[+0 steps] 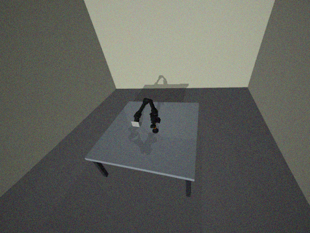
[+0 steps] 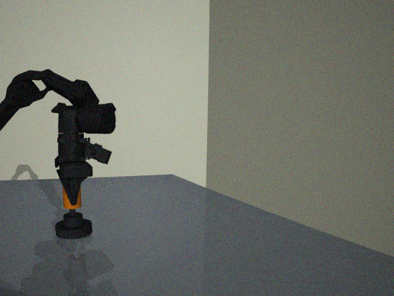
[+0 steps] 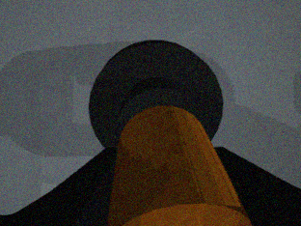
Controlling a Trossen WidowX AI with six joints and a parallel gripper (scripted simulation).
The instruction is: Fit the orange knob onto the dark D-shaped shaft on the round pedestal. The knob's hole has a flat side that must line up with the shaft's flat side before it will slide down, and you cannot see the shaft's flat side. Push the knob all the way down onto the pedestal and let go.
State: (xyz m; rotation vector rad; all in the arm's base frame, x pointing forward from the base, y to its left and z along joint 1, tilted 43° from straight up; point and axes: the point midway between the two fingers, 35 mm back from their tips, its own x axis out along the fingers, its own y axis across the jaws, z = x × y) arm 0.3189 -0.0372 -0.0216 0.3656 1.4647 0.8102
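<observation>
Right now my gripper tip is 2 cm below the orange knob. Also, from my gripper tip: dark round pedestal: 4 cm below.
</observation>
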